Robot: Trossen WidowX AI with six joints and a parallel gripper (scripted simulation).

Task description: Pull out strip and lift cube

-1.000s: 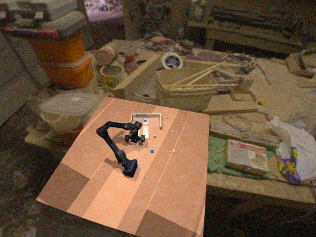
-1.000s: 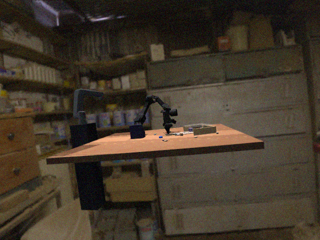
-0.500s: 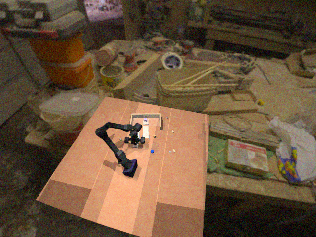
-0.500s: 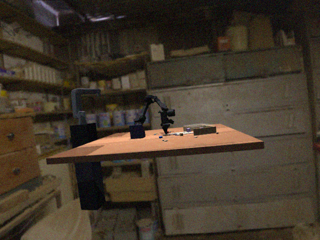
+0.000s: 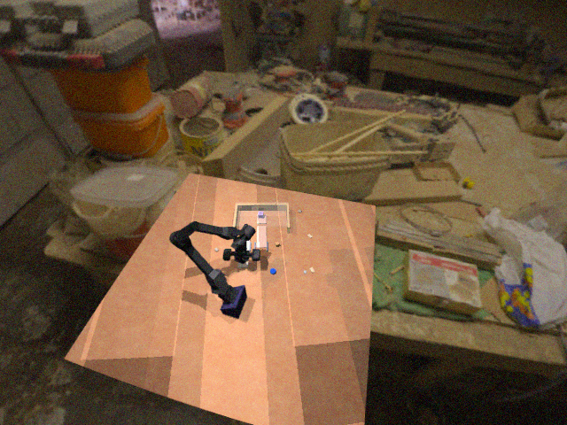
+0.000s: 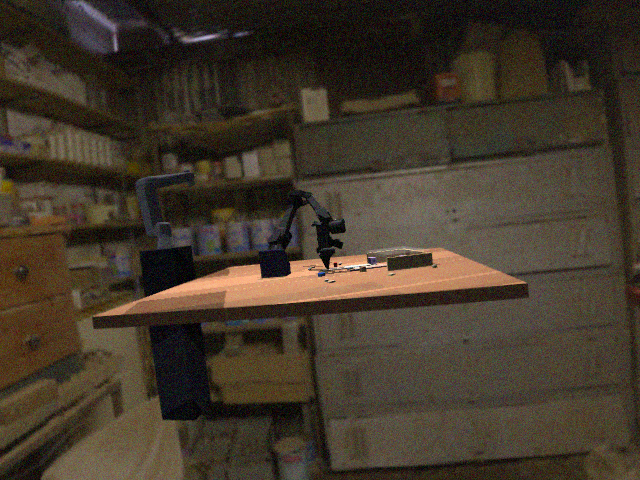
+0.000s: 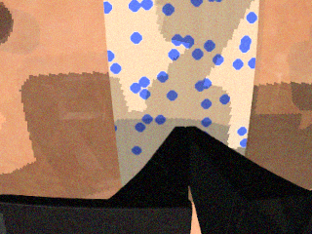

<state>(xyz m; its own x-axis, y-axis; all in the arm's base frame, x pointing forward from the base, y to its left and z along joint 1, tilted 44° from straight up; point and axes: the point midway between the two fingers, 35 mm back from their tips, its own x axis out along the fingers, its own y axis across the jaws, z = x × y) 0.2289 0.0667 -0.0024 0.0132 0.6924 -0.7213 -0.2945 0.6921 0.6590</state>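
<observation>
Right now my gripper tip is 20 mm short of the red ball, 90 mm to the right of it and 10 mm below it. From my gripper tip the other things lie so: blue ball: 170 mm to the right.
</observation>
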